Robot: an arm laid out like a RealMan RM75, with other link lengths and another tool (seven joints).
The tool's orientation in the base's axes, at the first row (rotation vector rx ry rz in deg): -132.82, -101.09, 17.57
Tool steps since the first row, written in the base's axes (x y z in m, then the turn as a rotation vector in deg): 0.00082, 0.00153, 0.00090, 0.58, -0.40, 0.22; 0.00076, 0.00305, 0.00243, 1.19, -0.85, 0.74; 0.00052, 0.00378, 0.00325, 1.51, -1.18, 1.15; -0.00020, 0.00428, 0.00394, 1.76, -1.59, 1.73; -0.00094, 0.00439, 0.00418, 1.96, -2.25, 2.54
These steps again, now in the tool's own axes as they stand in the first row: 0.00166, 0.00009, -0.00103, -0.24, 0.57, -0.40; 0.00305, -0.00080, -0.00242, -0.54, 1.10, -1.09; 0.00366, -0.00145, -0.00310, -0.79, 1.36, -1.59; 0.00393, -0.00245, -0.00353, -1.14, 1.53, -2.23; 0.00384, -0.00323, -0.00354, -1.75, 1.65, -3.09
